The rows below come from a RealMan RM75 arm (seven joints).
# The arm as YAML. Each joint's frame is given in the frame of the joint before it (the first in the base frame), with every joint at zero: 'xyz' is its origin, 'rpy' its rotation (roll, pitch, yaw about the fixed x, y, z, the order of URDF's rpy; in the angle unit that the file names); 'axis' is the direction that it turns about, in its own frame. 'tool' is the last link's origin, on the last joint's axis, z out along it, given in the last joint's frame.
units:
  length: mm
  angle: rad
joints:
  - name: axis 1
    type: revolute
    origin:
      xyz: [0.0, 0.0, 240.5]
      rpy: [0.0, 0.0, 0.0]
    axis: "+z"
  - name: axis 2
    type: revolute
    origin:
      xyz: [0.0, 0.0, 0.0]
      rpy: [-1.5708, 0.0, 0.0]
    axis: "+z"
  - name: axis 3
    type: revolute
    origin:
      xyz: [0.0, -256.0, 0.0]
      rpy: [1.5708, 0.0, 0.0]
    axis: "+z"
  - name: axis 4
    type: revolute
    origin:
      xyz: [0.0, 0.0, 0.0]
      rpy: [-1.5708, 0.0, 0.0]
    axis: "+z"
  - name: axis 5
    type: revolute
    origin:
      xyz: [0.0, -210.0, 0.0]
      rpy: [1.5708, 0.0, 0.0]
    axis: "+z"
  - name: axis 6
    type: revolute
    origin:
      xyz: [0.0, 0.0, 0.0]
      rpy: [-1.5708, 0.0, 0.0]
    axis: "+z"
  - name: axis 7
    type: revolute
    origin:
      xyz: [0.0, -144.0, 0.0]
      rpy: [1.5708, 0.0, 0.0]
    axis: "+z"
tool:
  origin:
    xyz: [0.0, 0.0, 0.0]
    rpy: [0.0, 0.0, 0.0]
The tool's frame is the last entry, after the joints.
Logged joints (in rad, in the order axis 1, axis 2, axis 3, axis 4, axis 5, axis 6, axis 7), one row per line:
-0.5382, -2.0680, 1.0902, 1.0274, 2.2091, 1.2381, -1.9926
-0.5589, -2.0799, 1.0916, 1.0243, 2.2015, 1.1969, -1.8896
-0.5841, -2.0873, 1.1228, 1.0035, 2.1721, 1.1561, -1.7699
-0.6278, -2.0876, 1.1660, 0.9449, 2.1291, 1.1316, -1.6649
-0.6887, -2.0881, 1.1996, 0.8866, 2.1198, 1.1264, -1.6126
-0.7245, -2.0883, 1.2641, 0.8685, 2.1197, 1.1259, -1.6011
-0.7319, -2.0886, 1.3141, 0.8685, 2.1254, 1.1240, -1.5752
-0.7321, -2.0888, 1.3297, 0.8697, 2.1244, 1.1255, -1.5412
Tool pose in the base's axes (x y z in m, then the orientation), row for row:
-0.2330, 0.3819, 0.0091, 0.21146, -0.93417, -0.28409, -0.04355
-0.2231, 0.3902, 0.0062, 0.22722, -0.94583, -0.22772, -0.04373
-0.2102, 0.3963, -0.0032, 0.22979, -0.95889, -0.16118, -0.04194
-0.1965, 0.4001, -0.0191, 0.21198, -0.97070, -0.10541, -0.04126
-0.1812, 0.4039, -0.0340, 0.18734, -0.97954, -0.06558, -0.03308
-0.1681, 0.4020, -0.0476, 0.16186, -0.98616, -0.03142, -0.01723
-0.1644, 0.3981, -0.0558, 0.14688, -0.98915, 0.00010, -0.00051
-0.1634, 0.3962, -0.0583, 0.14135, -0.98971, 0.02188, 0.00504
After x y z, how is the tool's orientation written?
As a quaternion, w x y z.
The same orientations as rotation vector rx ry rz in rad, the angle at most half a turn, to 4 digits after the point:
-2.5954, -0.7893, -0.1210
-2.6060, -0.6274, -0.1205
-2.6384, -0.4435, -0.1154
-2.6961, -0.2928, -0.1146
-2.7569, -0.1846, -0.0931
-2.8146, -0.0897, -0.0492
-2.8468, 0.0003, -0.0015
-2.8572, 0.0632, 0.0146

